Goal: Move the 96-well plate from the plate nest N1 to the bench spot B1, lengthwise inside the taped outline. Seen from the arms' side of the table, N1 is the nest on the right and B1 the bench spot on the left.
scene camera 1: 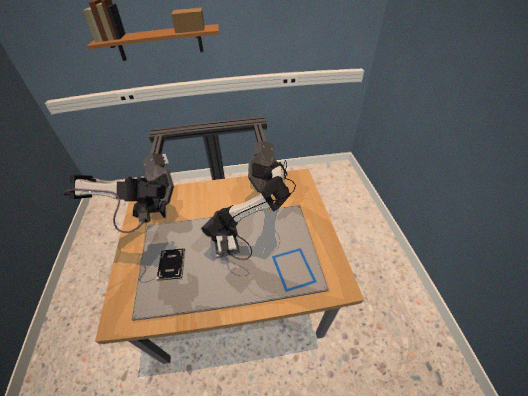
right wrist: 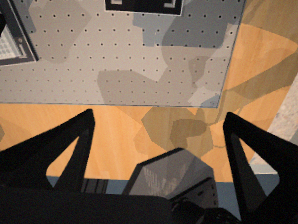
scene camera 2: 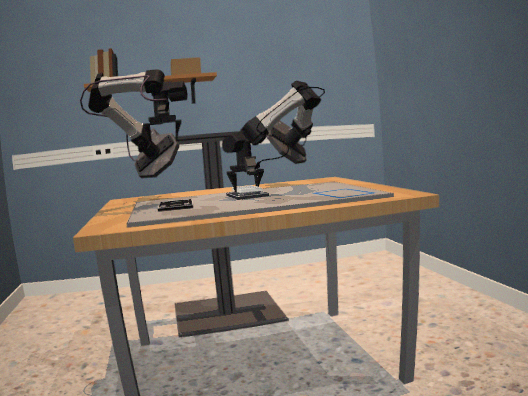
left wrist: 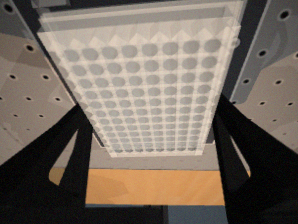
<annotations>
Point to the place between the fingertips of my right gripper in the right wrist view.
159, 117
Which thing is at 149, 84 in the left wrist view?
A white 96-well plate.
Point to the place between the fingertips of my left gripper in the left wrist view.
At 149, 99
</annotations>
